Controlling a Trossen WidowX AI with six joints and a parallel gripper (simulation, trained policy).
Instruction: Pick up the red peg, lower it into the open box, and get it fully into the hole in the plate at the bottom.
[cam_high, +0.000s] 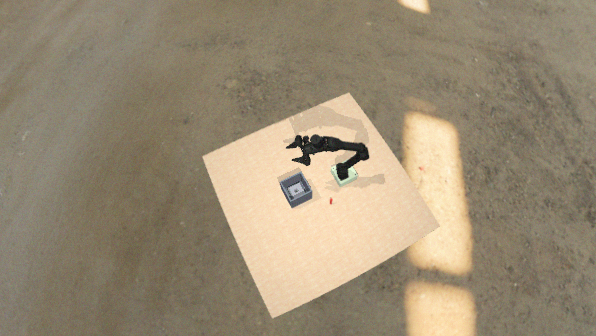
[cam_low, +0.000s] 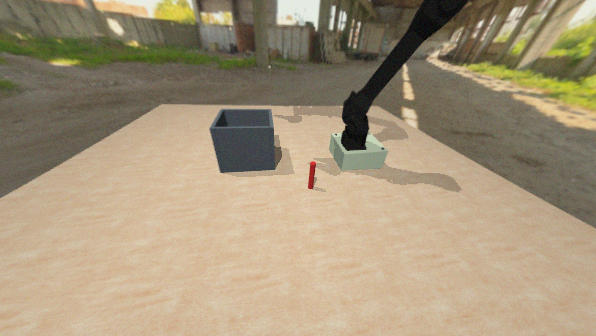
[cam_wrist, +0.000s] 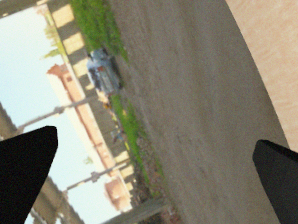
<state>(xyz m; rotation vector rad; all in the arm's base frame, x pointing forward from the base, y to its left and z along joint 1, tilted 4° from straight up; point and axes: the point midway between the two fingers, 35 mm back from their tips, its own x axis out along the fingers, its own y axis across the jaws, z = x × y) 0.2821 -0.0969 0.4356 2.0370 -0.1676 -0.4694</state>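
Now: gripper tip 180 mm past the red peg, 220 mm to the right of it and 440 mm above it. Round my gripper tip: plate: 60 mm to the left, 430 mm below.
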